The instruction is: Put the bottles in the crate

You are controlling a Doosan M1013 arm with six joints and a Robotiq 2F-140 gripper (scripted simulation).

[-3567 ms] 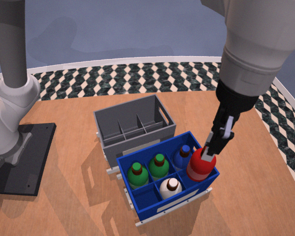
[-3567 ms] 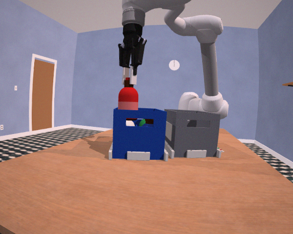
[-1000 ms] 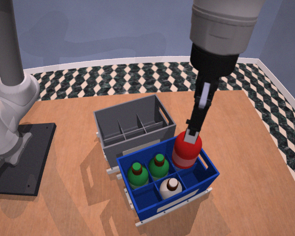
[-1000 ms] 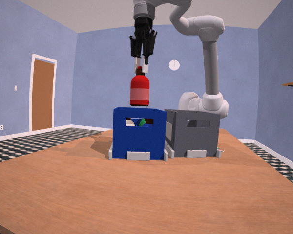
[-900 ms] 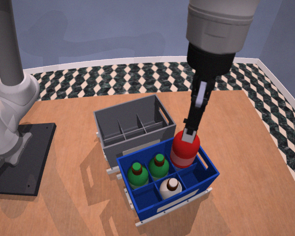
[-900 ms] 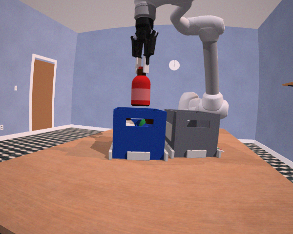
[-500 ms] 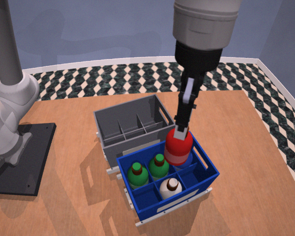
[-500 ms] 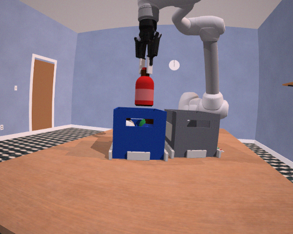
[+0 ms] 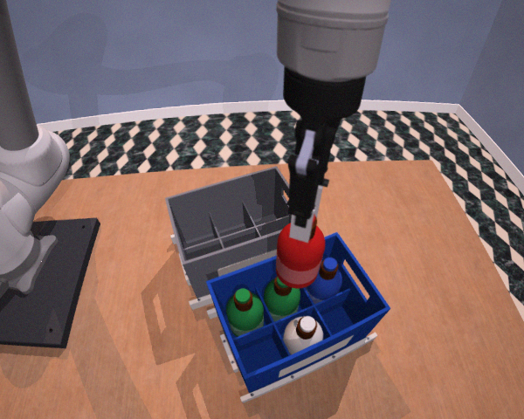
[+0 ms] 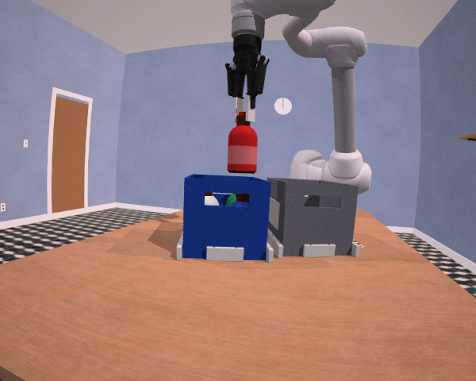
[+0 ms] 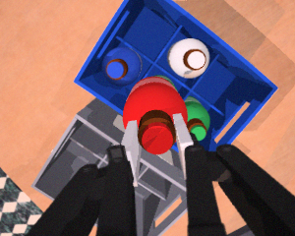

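Right now the red bottle is 80 mm below my hand. The rest, counted from my hand: blue crate 10 mm ahead, 40 mm to the right, 270 mm below; green bottle 20 mm behind, 260 mm below; blue bottle 70 mm ahead, 40 mm to the left, 260 mm below.
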